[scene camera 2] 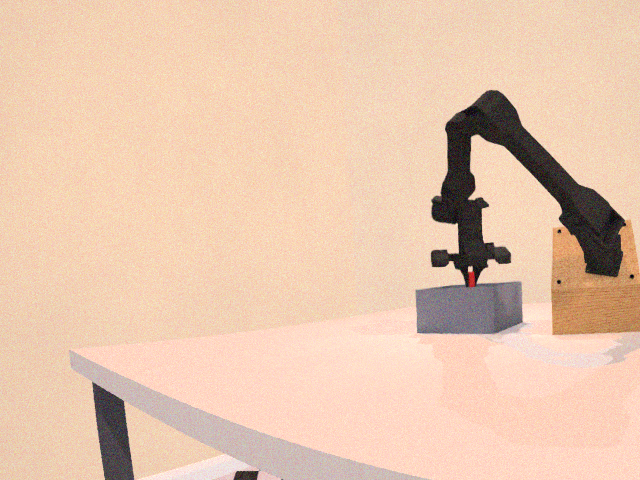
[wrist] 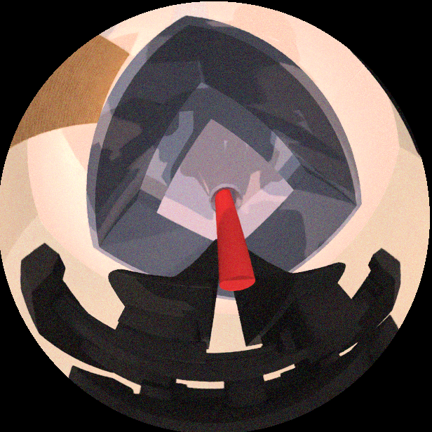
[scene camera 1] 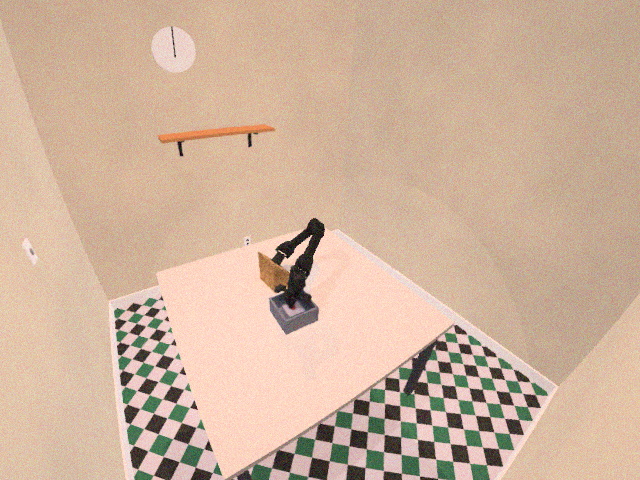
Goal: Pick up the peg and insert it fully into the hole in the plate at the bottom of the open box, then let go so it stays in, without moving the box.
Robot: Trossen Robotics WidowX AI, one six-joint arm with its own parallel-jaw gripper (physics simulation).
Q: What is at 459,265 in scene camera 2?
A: My gripper.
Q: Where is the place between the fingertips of my gripper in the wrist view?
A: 223,244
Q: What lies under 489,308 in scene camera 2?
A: A grey box.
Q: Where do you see a grey box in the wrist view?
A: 196,69
